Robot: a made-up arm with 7 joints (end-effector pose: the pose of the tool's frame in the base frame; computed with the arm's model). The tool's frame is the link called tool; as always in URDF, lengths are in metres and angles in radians. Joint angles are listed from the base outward.
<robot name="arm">
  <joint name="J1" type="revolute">
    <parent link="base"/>
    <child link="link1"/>
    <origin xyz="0 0 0.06" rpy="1.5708 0 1.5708"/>
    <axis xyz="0 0 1"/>
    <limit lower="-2.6" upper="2.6" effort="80" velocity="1"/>
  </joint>
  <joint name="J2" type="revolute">
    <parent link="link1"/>
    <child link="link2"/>
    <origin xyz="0.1 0.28 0.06" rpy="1.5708 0 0"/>
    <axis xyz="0 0 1"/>
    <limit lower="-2.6" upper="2.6" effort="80" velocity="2.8"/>
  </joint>
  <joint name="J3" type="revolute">
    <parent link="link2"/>
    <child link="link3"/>
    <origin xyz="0.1 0.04 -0.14" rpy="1.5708 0 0"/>
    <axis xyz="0 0 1"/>
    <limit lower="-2.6" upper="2.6" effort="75" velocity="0.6"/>
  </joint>
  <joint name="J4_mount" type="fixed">
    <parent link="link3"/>
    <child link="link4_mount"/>
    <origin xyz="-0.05 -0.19 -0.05"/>
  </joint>
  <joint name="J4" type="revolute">
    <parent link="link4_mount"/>
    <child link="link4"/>
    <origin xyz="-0.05 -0.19 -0.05" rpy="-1.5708 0 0"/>
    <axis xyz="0 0 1"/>
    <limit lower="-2.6" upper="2.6" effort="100" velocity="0.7"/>
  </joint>
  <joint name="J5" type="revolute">
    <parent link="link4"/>
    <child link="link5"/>
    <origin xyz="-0.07 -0.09 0.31" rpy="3.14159 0 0"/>
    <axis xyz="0 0 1"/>
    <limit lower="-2.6" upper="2.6" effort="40" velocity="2.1"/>
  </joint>
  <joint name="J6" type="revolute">
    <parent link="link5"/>
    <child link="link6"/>
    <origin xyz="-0.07 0.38 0.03" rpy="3.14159 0 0"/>
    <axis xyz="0 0 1"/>
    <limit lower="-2.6" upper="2.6" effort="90" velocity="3.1"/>
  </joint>
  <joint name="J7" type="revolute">
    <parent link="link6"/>
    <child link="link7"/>
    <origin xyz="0.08 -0.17 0" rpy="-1.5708 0 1.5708"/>
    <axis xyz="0 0 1"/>
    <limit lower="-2.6" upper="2.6" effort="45" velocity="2.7"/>
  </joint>
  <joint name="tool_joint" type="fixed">
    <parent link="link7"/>
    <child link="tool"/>
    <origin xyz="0.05 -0.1 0.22" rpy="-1.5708 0 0"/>
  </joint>
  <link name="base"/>
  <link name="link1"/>
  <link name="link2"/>
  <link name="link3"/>
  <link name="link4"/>
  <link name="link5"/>
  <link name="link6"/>
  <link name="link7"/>
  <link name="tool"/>
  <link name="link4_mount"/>
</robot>
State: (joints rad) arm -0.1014 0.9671 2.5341 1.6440 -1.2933 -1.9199 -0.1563
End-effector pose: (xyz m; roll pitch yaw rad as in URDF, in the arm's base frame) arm 0.1542 -0.0982 0.3927 -2.8820 -0.6600 -0.0306
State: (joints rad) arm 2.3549 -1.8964 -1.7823 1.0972 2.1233 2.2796 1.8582
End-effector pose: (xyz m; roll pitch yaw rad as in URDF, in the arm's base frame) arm 0.1379 0.0923 -0.0586 2.6859 -0.1224 -0.2125
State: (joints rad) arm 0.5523 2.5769 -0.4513 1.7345 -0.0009 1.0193 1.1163
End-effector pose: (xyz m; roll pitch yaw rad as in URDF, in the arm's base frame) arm 0.2816 -0.7309 0.4854 -0.4239 -1.3740 1.2911
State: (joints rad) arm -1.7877 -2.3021 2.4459 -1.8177 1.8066 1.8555 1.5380
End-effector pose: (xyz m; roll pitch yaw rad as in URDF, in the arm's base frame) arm -0.5253 0.1758 -0.4853 1.2835 -0.6137 -2.1597
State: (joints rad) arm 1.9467 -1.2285 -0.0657 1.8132 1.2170 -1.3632 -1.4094
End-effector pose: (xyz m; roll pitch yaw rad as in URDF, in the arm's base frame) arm -0.0350 -0.3278 -0.3256 -0.4870 -0.5413 1.7196
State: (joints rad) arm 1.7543 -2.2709 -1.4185 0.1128 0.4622 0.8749 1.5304
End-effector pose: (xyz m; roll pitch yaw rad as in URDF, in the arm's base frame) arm 0.4154 0.0223 -0.0875 2.9629 -0.6813 -0.3286
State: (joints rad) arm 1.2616 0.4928 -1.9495 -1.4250 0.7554 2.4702 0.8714
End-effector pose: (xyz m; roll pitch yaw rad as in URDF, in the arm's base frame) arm 0.5056 0.1892 0.1494 -2.5860 1.2722 0.6208
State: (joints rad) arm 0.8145 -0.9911 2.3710 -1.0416 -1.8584 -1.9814 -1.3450
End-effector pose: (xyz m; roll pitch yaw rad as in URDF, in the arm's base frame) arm -0.2759 -0.3157 0.5860 -2.0950 -0.1063 -0.7316
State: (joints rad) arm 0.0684 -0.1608 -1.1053 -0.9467 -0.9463 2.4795 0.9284
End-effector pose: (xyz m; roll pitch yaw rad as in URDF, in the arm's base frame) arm -0.2058 0.0006 0.3945 -0.8045 0.0346 -1.9023
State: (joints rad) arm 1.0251 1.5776 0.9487 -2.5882 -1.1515 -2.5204 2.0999
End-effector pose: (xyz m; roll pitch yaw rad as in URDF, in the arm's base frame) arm 0.1418 -0.7381 0.3383 -2.7975 0.1963 -0.3731
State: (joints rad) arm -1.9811 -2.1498 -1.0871 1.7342 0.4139 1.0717 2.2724
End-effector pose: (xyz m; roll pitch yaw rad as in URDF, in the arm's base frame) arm -0.0398 0.9334 -0.2802 -1.7637 1.1113 1.2585
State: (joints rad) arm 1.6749 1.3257 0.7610 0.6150 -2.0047 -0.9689 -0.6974
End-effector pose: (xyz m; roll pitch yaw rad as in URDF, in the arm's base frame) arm 0.4457 -0.1698 0.0359 -1.6098 0.1889 -3.0982
